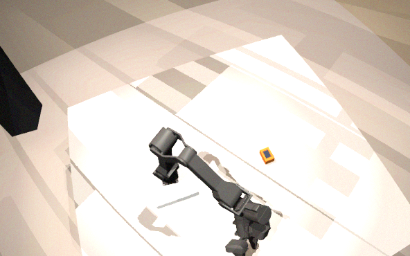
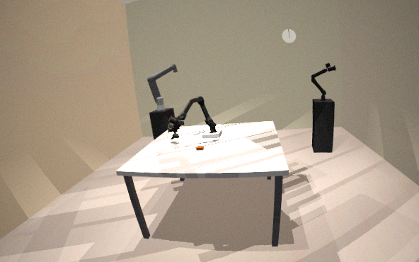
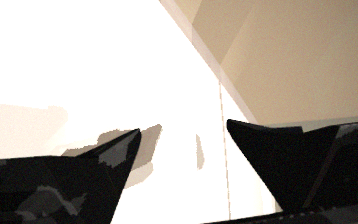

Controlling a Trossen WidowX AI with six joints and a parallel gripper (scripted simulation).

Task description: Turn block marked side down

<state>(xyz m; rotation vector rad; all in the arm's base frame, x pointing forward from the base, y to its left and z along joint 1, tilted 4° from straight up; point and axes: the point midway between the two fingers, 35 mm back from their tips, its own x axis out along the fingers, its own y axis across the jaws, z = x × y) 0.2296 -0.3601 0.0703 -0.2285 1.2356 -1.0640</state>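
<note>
Now: the block 400 mm to the left of my gripper tip, 170 mm ahead of it and 50 mm below it.
</note>
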